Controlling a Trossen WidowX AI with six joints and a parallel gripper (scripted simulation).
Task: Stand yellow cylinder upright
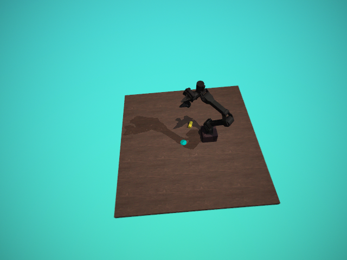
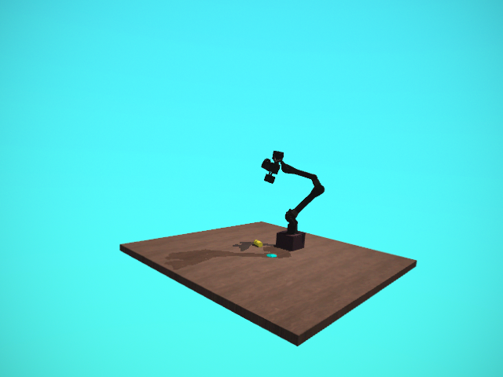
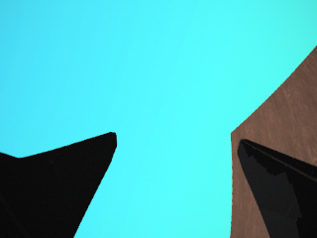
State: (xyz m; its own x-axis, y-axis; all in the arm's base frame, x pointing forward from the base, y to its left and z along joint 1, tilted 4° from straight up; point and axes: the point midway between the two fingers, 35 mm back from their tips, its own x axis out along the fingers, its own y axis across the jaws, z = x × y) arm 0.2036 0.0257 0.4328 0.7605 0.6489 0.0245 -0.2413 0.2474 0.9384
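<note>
Right now the yellow tall cylinder is 8 cm behind my gripper tip, 17 cm to the right of it and 50 cm below it. Also, from my gripper tip: cyan circle (2 cm behind, 3 cm to the left, 51 cm below).
</note>
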